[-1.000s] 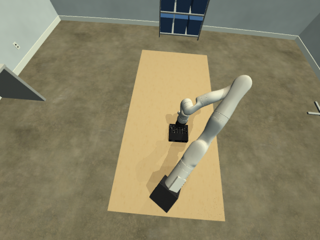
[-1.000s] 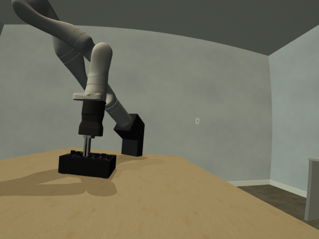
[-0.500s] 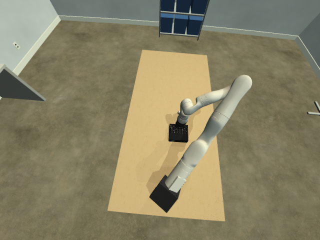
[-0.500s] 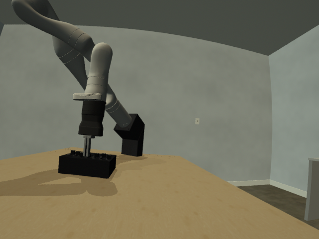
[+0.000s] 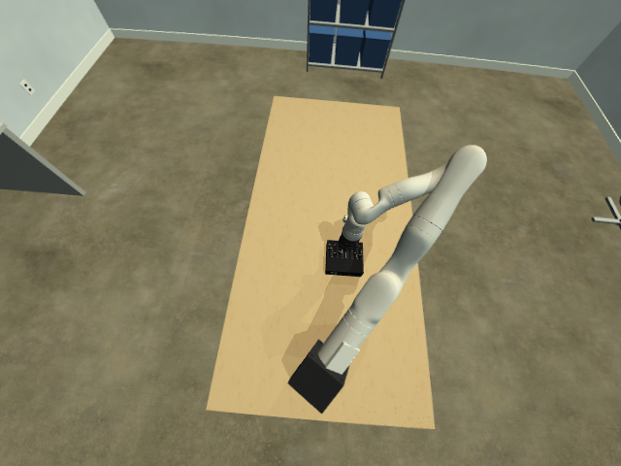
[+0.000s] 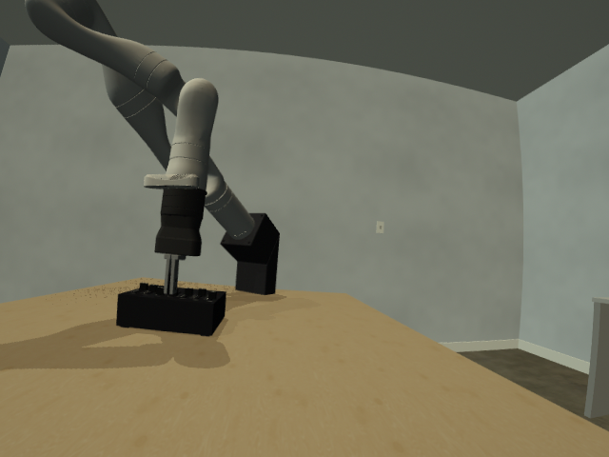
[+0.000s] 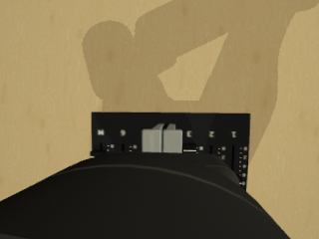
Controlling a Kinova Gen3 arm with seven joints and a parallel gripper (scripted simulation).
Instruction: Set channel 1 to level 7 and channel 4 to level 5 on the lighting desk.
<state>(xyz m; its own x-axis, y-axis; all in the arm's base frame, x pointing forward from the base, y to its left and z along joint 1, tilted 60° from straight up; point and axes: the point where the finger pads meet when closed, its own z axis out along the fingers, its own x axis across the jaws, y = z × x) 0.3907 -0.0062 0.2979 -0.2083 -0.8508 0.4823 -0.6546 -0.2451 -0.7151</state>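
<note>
Right now the channel 1 fader cap is 6 cm behind my hand, 5 cm to the right of it and 1 cm below it. From my hand the other things lie so: channel 4 fader cap 2 cm behind, 1 cm to the left, 1 cm below.
</note>
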